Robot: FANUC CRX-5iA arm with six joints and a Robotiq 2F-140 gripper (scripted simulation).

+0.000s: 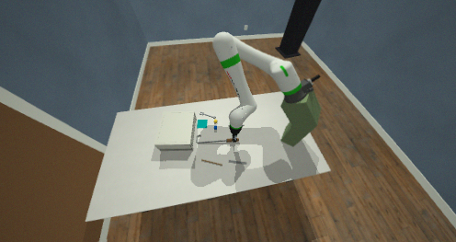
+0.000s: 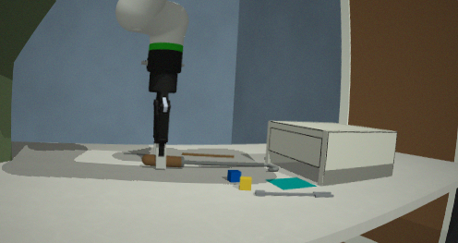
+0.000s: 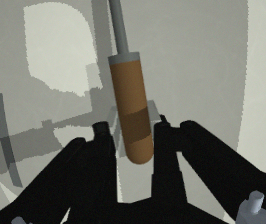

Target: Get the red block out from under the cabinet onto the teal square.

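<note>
Right now the blue block is 18 cm to the right of my hand, 12 cm ahead of it and 3 cm below it. Round my hand: yellow cube: 24 cm to the right, 10 cm ahead, 3 cm below; then hooked tool: 13 cm ahead, 7 cm to the right, 2 cm below; then grey rod: 19 cm to the left, 4 cm below, 3 cm ahead.
</note>
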